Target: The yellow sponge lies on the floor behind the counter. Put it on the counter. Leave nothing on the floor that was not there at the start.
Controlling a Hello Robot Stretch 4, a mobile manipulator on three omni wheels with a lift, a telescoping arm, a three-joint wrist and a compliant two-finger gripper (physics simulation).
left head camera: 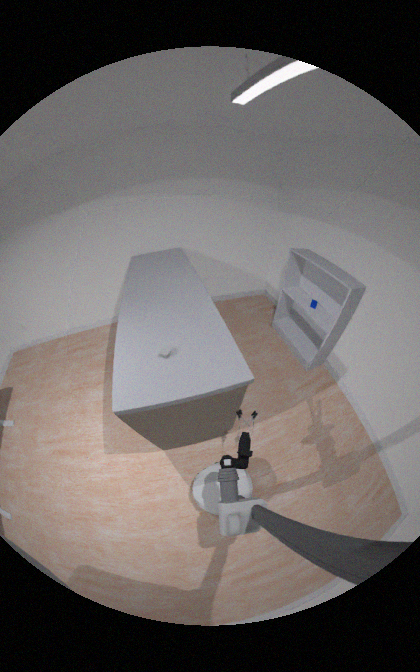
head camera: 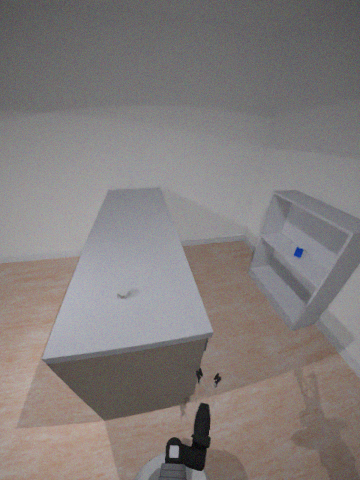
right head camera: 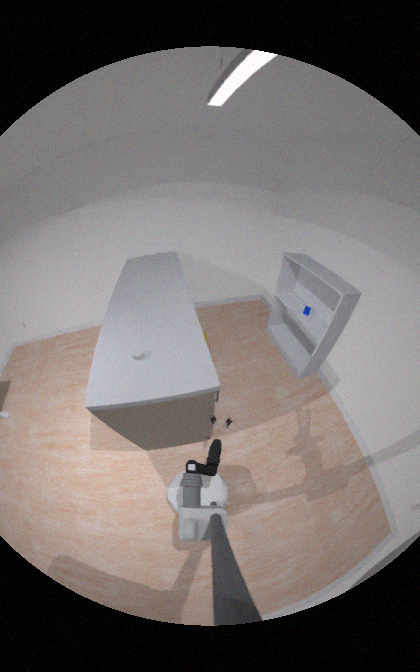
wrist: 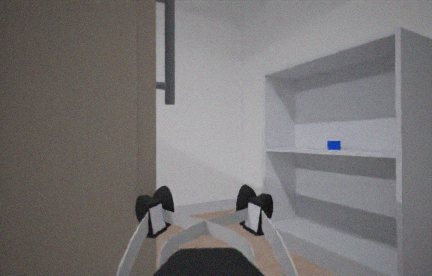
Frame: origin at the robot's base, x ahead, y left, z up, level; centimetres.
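Seen in the pictures: gripper, fingertip midpoint: (head camera: 208, 370) (wrist: 205, 201).
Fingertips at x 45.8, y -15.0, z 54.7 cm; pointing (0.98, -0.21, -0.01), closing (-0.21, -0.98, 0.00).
Pixels of each thing's top centre, then the offset from my fingertips to it. "spot": a spot on its surface instead.
- small pale object, middle of its top: (head camera: 123, 291) dx +16.4, dy +40.4, dz +36.0 cm
- blue block, middle of its top: (wrist: 333, 141) (head camera: 299, 250) dx +97.6, dy -92.1, dz +5.1 cm
- dark handle, surface spot: (wrist: 170, 55) spot: dx +4.8, dy +2.8, dz +15.1 cm
A small yellow piece of the sponge (right head camera: 205, 336) shows in the right head view, on the floor just past the counter's right long edge; the counter hides the rest. The sponge does not show in the head, left head or wrist views. The counter (head camera: 135, 320) (left head camera: 175, 385) (right head camera: 150, 380) (wrist: 75, 140) has a pale top and a brown end panel. My gripper (head camera: 208, 377) (left head camera: 247, 414) (right head camera: 221, 421) (wrist: 205, 201) is open and empty, beside the counter's near right corner and lower than its top.
A small pale object (head camera: 123, 295) (left head camera: 166, 353) (right head camera: 138, 355) lies on the counter top. A grey shelf unit (head camera: 322, 300) (left head camera: 327, 352) (right head camera: 322, 355) (wrist: 399, 120) stands at the right wall, with a blue block (head camera: 298, 252) (left head camera: 314, 304) (right head camera: 307, 310) (wrist: 334, 145) on its middle shelf. A dark handle (wrist: 170, 55) sticks out from the counter's right side.
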